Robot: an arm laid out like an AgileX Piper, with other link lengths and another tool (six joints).
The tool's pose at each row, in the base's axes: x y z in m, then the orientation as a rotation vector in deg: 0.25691 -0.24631 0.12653 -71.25 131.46 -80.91; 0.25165 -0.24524 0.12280 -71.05 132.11 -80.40; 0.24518 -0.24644 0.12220 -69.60 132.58 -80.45; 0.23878 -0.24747 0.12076 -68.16 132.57 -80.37; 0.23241 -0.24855 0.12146 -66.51 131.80 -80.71; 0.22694 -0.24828 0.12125 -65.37 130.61 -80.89; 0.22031 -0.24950 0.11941 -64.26 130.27 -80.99; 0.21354 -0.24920 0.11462 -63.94 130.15 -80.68
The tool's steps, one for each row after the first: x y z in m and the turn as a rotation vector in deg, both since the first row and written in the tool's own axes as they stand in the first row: 0.00159 0.00616 -0.00149 -0.53 0.09 0.24; 0.00642 0.01003 -0.00381 -0.49 0.44 1.21; 0.01087 0.01456 -0.00576 -0.19 0.42 2.24; 0.01589 0.01736 -0.00880 0.76 0.20 3.37; 0.01912 0.02065 -0.01176 1.82 -0.38 4.22; 0.02374 0.02559 -0.01349 2.30 -0.47 5.00; 0.02657 0.03330 -0.01471 2.35 -0.73 5.32
